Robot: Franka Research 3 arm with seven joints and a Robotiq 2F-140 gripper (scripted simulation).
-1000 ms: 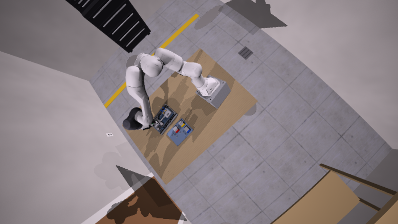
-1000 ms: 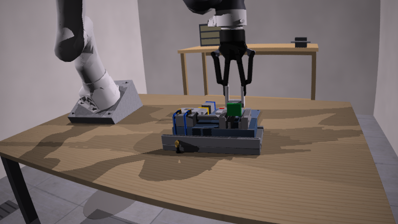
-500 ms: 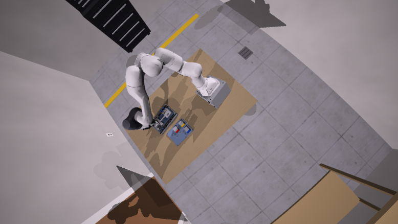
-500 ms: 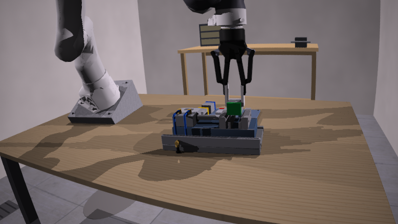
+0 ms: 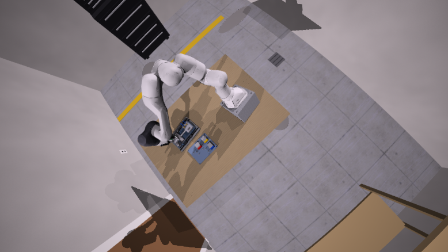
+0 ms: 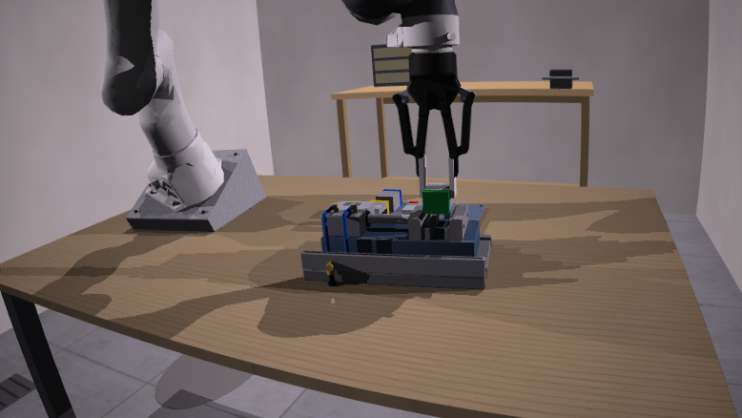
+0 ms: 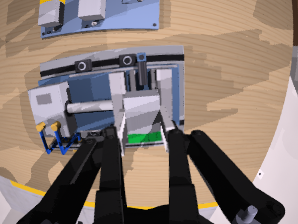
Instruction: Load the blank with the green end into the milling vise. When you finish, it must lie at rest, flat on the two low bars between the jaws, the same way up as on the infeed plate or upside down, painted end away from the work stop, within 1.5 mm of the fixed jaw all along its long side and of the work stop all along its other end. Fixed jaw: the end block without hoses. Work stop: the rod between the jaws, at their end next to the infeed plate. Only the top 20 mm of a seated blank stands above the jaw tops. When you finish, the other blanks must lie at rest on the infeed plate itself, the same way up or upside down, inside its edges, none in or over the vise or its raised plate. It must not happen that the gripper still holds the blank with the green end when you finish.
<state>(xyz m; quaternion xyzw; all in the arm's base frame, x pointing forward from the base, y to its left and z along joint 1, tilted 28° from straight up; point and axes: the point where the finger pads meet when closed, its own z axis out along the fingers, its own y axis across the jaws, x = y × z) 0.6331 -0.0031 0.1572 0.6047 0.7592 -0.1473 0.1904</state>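
Now: hand 3 cm short of the fixed jaw, 1 cm to the right of it and 8 cm above it. Round my hand: work stop rod (1 cm behind, 5 cm to the left, 6 cm below); green-ended blank (4 cm below); milling vise (7 cm behind, 1 cm to the right, 11 cm below).
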